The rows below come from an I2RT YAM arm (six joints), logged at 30 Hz.
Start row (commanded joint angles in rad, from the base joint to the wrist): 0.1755 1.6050 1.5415 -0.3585 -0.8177 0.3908
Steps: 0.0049 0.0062 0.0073 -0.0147 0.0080 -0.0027; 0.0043 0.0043 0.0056 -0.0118 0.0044 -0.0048; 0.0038 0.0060 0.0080 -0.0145 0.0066 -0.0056; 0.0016 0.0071 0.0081 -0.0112 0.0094 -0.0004; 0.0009 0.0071 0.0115 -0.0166 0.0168 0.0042; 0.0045 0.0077 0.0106 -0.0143 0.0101 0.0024; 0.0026 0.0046 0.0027 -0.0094 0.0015 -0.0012; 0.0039 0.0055 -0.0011 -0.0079 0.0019 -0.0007; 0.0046 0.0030 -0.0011 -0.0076 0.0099 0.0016; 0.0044 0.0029 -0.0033 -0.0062 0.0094 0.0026; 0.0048 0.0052 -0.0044 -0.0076 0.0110 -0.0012; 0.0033 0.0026 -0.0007 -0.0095 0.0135 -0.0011; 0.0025 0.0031 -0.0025 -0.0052 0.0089 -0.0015; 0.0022 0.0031 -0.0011 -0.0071 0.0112 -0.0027; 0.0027 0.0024 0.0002 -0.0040 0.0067 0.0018; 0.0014 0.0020 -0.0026 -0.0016 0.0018 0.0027; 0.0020 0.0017 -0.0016 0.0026 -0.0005 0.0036; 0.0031 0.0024 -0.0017 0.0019 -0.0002 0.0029; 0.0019 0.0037 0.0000 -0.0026 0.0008 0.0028; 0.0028 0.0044 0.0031 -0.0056 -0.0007 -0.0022
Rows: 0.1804 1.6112 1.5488 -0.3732 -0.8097 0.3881; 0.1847 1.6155 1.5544 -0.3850 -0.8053 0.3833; 0.1885 1.6215 1.5624 -0.3995 -0.7987 0.3777; 0.1901 1.6286 1.5705 -0.4107 -0.7893 0.3773; 0.1910 1.6357 1.5820 -0.4273 -0.7725 0.3815; 0.1955 1.6434 1.5926 -0.4416 -0.7624 0.3839; 0.1981 1.6480 1.5953 -0.4510 -0.7609 0.3827; 0.2020 1.6535 1.5942 -0.4589 -0.7590 0.3820; 0.2066 1.6565 1.5931 -0.4665 -0.7491 0.3836; 0.2110 1.6594 1.5898 -0.4727 -0.7397 0.3862; 0.2158 1.6646 1.5854 -0.4803 -0.7287 0.3850; 0.2191 1.6672 1.5847 -0.4898 -0.7152 0.3839; 0.2216 1.6703 1.5822 -0.4950 -0.7063 0.3824; 0.2238 1.6734 1.5811 -0.5021 -0.6951 0.3797; 0.2265 1.6758 1.5813 -0.5061 -0.6884 0.3815; 0.2279 1.6778 1.5787 -0.5077 -0.6866 0.3842; 0.2299 1.6795 1.5771 -0.5051 -0.6871 0.3878; 0.2330 1.6819 1.5754 -0.5032 -0.6873 0.3907; 0.2349 1.6856 1.5754 -0.5058 -0.6865 0.3935; 0.2377 1.6900 1.5785 -0.5114 -0.6872 0.3913
